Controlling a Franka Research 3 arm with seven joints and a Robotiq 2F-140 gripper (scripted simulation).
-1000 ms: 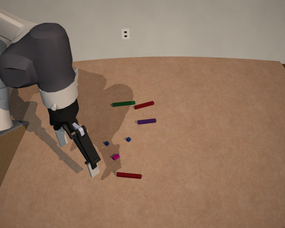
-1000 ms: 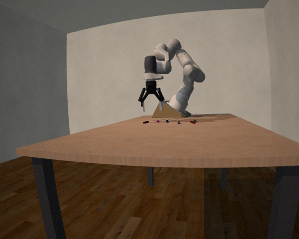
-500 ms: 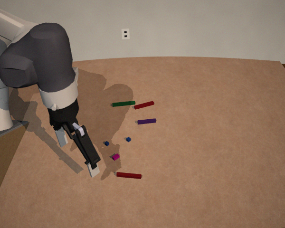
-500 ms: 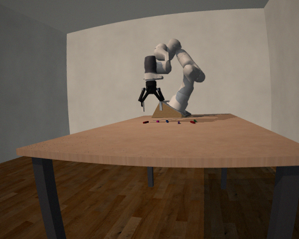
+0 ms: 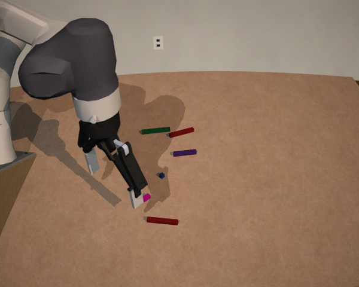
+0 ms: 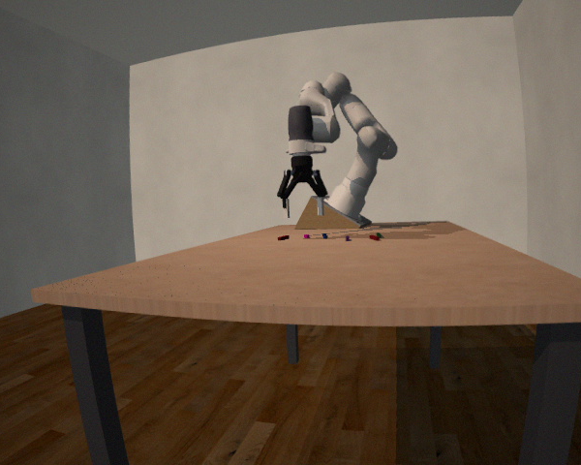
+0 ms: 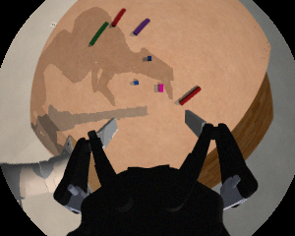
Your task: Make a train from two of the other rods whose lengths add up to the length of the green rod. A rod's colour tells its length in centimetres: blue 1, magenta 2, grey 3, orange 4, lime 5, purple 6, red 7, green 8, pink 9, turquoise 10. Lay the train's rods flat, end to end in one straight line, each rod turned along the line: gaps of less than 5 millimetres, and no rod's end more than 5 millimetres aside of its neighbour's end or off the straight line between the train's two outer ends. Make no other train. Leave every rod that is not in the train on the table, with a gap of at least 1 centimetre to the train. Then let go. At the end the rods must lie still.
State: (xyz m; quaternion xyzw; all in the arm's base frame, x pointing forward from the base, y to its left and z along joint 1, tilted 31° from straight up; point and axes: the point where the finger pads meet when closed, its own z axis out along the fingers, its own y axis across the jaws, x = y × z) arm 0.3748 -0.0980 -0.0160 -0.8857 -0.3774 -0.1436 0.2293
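Right now my hand is 60 mm short of the magenta rod, 20 mm to the right of it and 70 mm above it. Round my hand: purple rod: 160 mm ahead, 170 mm to the left, 70 mm below; then green rod: 80 mm ahead, 260 mm to the left, 70 mm below.
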